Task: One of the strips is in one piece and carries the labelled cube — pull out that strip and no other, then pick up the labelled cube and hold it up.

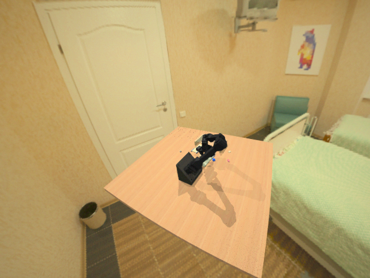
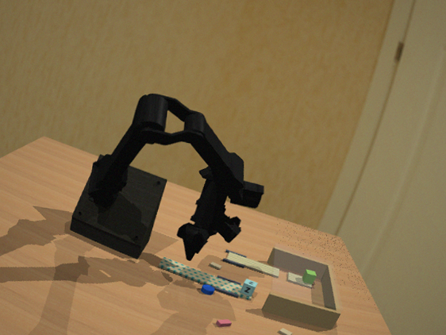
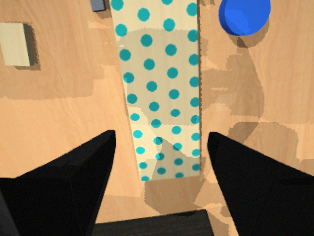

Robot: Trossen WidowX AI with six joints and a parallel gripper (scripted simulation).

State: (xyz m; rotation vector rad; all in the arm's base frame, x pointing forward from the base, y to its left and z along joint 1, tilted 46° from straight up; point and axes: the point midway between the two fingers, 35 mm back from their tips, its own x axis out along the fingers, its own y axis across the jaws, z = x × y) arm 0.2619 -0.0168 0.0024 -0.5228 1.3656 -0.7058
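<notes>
Right now the light blue labelled cube is 16 cm ahead of my gripper tip, 1 cm to the right of it and 3 cm below it. From my gripper tip the other things lie so: pink block 12 cm ahead, 19 cm to the right, 4 cm below; then blue disc 6 cm ahead, 6 cm to the right, 4 cm below.
</notes>
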